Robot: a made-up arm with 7 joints. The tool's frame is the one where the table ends. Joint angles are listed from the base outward.
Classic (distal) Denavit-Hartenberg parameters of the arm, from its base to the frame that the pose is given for. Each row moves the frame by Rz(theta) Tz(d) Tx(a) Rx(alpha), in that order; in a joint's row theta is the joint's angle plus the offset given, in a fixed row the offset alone. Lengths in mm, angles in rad.
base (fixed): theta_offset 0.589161; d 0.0; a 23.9; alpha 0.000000
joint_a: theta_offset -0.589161; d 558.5; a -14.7; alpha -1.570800
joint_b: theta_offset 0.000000; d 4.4; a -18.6; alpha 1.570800
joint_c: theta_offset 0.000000; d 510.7; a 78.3; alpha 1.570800
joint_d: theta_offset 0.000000; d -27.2; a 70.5; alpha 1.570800
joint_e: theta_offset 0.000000; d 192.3; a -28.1; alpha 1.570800
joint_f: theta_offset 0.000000; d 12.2; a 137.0; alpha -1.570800
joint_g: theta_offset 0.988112; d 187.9; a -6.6; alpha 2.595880
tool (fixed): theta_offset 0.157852; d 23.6; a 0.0; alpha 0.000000
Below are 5 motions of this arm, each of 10 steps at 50 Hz.
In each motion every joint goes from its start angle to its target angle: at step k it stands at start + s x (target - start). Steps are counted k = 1, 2, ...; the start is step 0. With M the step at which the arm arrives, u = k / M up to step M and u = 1 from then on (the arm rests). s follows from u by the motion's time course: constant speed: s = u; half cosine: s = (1 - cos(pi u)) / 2; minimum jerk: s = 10 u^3 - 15 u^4 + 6 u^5.
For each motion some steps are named. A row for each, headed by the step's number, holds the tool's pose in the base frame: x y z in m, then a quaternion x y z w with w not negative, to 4 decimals.
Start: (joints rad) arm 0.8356 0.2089 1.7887 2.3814 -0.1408 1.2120 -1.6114
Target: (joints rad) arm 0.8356 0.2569 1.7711 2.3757 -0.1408 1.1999 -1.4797
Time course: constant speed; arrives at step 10
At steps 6, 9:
6: -0.2341 0.2921 1.2955 0.4243 -0.5111 0.7324 0.1495
9: -0.2266 0.3015 1.2948 0.4273 -0.4976 0.7348 0.1730

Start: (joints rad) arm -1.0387 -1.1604 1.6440 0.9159 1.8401 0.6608 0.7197
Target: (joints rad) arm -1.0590 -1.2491 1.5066 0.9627 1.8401 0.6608 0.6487
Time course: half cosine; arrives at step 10
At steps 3, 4, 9, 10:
3: 0.2478 0.5516 0.6169 0.2548 0.1568 -0.7370 0.6061
4: 0.2513 0.5519 0.6219 0.2622 0.1467 -0.7332 0.6101
9: 0.2640 0.5540 0.6456 0.2938 0.0990 -0.7142 0.6275
10: 0.2643 0.5541 0.6465 0.2950 0.0971 -0.7134 0.6282

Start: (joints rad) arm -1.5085 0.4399 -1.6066 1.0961 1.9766 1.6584 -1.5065
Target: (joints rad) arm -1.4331 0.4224 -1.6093 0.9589 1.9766 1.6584 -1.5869
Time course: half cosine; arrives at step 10
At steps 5, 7, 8, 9, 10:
5: -0.3703 -0.3803 0.9394 -0.0864 -0.4688 -0.8769 0.0616
7: -0.3616 -0.3808 0.9286 -0.0793 -0.4699 -0.8770 0.0608
8: -0.3582 -0.3810 0.9245 -0.0766 -0.4703 -0.8771 0.0605
9: -0.3560 -0.3811 0.9218 -0.0749 -0.4705 -0.8772 0.0604
10: -0.3553 -0.3811 0.9209 -0.0743 -0.4705 -0.8772 0.0603

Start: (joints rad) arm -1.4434 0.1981 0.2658 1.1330 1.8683 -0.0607 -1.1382
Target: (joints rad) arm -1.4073 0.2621 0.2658 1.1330 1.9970 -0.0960 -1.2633
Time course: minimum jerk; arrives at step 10
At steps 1, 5, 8, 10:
1: 0.1127 -0.4495 0.8852 0.0745 -0.1798 -0.9628 0.1875
5: 0.1190 -0.4515 0.8646 0.0712 -0.1599 -0.9661 0.1899
8: 0.1252 -0.4522 0.8461 0.0679 -0.1411 -0.9687 0.1925
10: 0.1260 -0.4523 0.8437 0.0675 -0.1386 -0.9690 0.1929

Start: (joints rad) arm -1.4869 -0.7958 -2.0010 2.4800 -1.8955 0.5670 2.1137
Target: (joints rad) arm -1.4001 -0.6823 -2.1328 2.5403 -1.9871 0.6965 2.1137
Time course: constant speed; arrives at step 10
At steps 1, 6, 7, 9, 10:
1: -0.2997 0.7014 1.1027 0.5123 0.2412 0.0348 0.8235
6: -0.3023 0.6810 1.1348 0.5500 0.1957 0.0151 0.8118
7: -0.3022 0.6765 1.1416 0.5575 0.1870 0.0105 0.8088
9: -0.3014 0.6670 1.1555 0.5726 0.1702 0.0008 0.8020
10: -0.3008 0.6621 1.1626 0.5801 0.1621 -0.0043 0.7983

